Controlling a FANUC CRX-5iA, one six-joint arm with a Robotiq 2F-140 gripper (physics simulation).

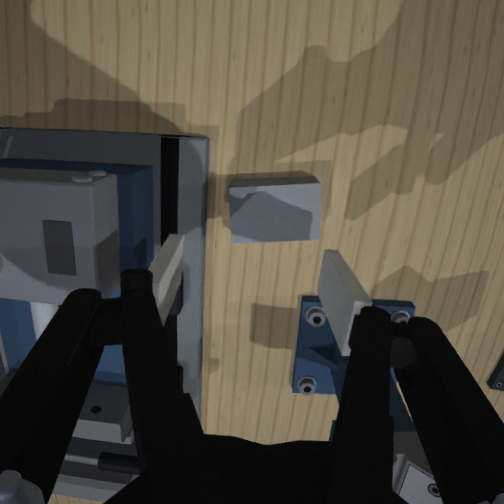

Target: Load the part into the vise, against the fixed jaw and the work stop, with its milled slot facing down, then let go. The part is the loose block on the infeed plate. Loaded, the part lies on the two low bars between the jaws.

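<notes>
My gripper (255, 287) is open and empty, its two black fingers spread wide with light grey pads. A small plain grey block (275, 212) lies on the wood ahead, between the fingers' lines and beyond the tips; no slot shows on its visible faces. At the left stands the vise (100, 225), with a grey frame and a blue body. In it is a large grey block (60, 240) with a dark rectangular recess on its upper face. My left finger pad (167, 270) hangs over the vise's right edge. I cannot tell whether the block in the vise is a jaw or the part.
A blue plate with screw heads (325, 350) lies on the wood under my right finger. The vise's grey screw parts and a knob (15, 487) sit at the bottom left. A dark piece (497, 375) shows at the right edge. Arm shadows fall across the wood.
</notes>
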